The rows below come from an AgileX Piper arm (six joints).
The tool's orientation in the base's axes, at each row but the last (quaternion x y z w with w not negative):
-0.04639, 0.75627, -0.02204, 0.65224
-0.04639, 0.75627, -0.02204, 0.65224
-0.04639, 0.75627, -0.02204, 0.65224
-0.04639, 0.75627, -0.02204, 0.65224
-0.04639, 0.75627, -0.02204, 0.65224
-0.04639, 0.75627, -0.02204, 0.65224
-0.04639, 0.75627, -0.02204, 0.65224
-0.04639, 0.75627, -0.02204, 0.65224
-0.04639, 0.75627, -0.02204, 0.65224
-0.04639, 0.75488, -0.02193, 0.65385
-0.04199, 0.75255, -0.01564, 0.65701
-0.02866, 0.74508, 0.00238, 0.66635
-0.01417, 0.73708, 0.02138, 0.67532
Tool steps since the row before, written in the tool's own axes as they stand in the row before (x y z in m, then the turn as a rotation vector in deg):
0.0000, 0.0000, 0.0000, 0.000, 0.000, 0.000
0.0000, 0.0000, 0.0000, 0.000, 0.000, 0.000
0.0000, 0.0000, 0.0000, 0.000, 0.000, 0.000
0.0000, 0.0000, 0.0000, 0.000, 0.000, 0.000
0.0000, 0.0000, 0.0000, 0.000, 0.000, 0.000
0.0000, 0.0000, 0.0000, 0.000, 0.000, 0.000
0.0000, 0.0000, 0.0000, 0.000, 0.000, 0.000
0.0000, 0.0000, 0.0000, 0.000, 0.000, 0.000
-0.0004, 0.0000, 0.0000, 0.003, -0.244, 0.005
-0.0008, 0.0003, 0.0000, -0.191, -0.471, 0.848
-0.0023, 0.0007, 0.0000, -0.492, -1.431, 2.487
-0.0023, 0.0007, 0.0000, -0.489, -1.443, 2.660
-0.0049, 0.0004, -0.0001, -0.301, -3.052, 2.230
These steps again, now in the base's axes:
0.0000, 0.0000, 0.0000, 0.000, 0.000, 0.000
0.0000, 0.0000, 0.0000, 0.000, 0.000, 0.000
0.0000, 0.0000, 0.0000, 0.000, 0.000, 0.000
0.0000, 0.0000, 0.0000, 0.000, 0.000, 0.000
0.0000, 0.0000, 0.0000, 0.000, 0.000, 0.000
0.0000, 0.0000, 0.0000, 0.000, 0.000, 0.000
0.0000, 0.0000, 0.0000, 0.000, 0.000, 0.000
0.0000, 0.0000, 0.0000, 0.000, 0.000, 0.000
0.0001, 0.0000, 0.0004, 0.015, -0.243, 0.019
0.0001, 0.0004, 0.0008, 0.885, -0.426, 0.110
0.0003, 0.0009, 0.0022, 2.589, -1.305, 0.260
0.0002, 0.0008, 0.0023, 2.761, -1.310, 0.238
0.0003, 0.0004, 0.0049, 2.397, -2.937, 0.068

